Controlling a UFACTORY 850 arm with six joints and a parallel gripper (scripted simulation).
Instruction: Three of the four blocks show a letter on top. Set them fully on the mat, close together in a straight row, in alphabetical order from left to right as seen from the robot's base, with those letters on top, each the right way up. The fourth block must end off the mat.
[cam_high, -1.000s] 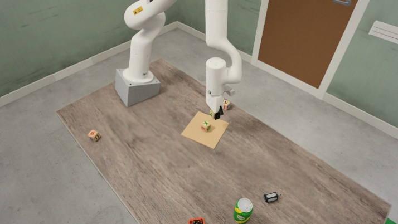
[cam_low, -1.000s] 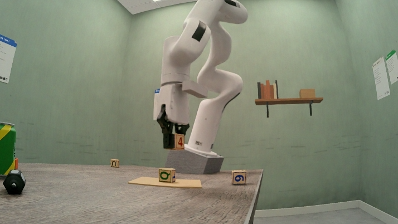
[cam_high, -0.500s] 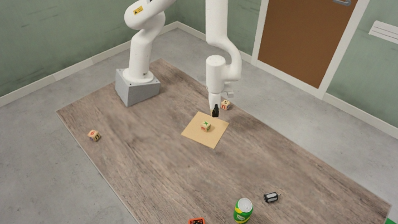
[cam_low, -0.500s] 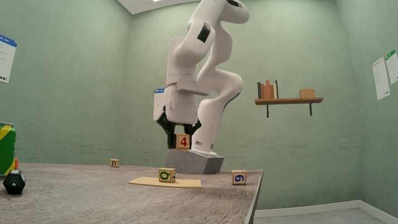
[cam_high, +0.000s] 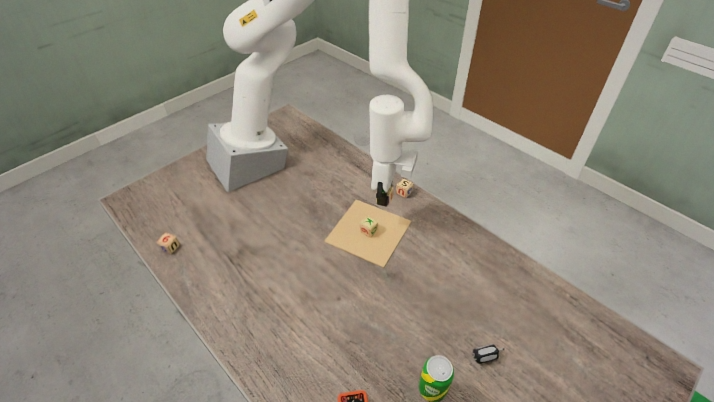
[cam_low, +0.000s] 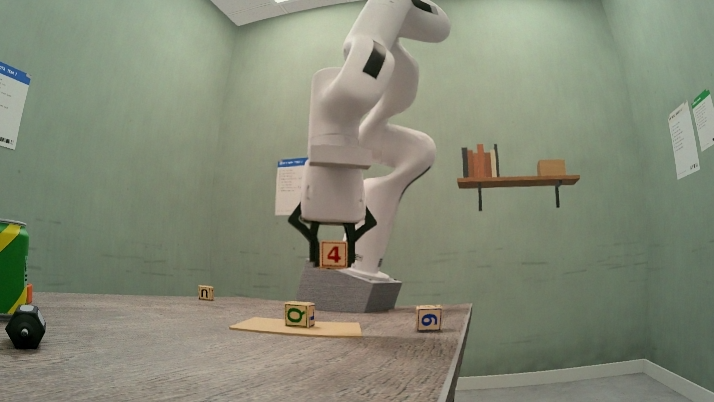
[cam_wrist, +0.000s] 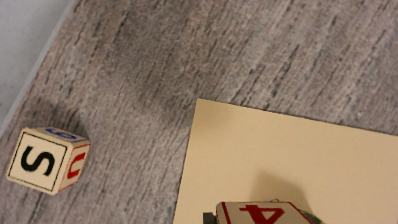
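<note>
The tan mat is 12 cm below my hand, 6 cm to the right of it and 1 cm behind it. The rest, counted from my hand: D block (right at my hand); black object (47 cm ahead, 17 cm to the right, 11 cm below); green can (41 cm ahead, 33 cm to the right, 6 cm below).
</note>
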